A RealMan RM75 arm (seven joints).
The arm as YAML. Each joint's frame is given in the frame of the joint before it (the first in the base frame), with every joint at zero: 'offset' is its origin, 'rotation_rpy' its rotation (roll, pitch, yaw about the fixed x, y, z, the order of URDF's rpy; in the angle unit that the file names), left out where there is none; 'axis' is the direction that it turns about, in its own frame. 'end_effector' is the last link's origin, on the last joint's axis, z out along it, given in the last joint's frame.
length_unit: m
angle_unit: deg
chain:
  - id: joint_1
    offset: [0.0, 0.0, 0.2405]
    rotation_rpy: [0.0, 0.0, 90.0]
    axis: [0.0, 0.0, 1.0]
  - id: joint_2
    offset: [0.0, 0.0, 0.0]
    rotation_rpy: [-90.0, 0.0, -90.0]
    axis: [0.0, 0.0, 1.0]
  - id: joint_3
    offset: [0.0, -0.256, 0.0]
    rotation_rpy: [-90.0, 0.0, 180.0]
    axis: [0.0, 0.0, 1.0]
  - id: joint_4
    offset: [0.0, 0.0, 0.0]
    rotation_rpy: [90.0, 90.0, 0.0]
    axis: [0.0, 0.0, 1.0]
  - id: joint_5
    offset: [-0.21, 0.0, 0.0]
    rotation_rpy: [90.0, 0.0, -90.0]
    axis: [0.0, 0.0, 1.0]
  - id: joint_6
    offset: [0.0, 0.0, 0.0]
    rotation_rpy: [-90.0, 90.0, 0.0]
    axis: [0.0, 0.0, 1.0]
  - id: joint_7
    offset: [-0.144, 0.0, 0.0]
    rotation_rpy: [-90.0, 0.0, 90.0]
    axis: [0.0, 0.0, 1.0]
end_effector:
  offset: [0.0, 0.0, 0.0]
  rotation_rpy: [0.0, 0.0, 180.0]
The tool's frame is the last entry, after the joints.
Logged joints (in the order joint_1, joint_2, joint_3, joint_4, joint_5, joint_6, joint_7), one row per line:
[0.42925, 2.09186, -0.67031, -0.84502, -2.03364, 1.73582, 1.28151]
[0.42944, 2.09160, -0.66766, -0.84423, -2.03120, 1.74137, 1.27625]
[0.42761, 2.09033, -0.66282, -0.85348, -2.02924, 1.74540, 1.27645]
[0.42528, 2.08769, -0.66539, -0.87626, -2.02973, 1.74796, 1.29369]
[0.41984, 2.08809, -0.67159, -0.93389, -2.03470, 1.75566, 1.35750]
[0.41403, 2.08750, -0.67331, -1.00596, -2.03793, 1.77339, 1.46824]
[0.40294, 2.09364, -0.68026, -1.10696, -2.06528, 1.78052, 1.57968]
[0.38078, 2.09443, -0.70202, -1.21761, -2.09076, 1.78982, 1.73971]
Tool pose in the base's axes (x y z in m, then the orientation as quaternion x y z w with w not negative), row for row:
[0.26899, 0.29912, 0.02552, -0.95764, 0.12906, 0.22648, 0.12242]
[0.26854, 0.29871, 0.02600, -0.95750, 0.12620, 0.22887, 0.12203]
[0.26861, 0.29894, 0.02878, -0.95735, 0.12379, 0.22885, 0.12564]
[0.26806, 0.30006, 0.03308, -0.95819, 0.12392, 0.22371, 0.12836]
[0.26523, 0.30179, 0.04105, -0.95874, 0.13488, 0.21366, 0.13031]
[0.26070, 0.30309, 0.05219, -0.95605, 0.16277, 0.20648, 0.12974]
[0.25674, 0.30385, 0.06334, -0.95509, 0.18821, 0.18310, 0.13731]
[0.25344, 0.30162, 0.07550, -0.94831, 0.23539, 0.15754, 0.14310]
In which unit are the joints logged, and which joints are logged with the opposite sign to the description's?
The joints are logged in radians. Opposite sign: joint_6.
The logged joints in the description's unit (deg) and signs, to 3 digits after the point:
[24.594, 119.855, -38.406, -48.416, -116.519, -99.455, 73.425]
[24.605, 119.840, -38.254, -48.371, -116.379, -99.773, 73.124]
[24.500, 119.767, -37.977, -48.901, -116.267, -100.004, 73.135]
[24.367, 119.616, -38.124, -50.206, -116.295, -100.151, 74.123]
[24.055, 119.639, -38.479, -53.508, -116.580, -100.592, 77.779]
[23.722, 119.605, -38.578, -57.637, -116.765, -101.608, 84.124]
[23.087, 119.957, -38.976, -63.424, -118.332, -102.016, 90.509]
[21.817, 120.002, -40.223, -69.764, -119.792, -102.549, 99.678]

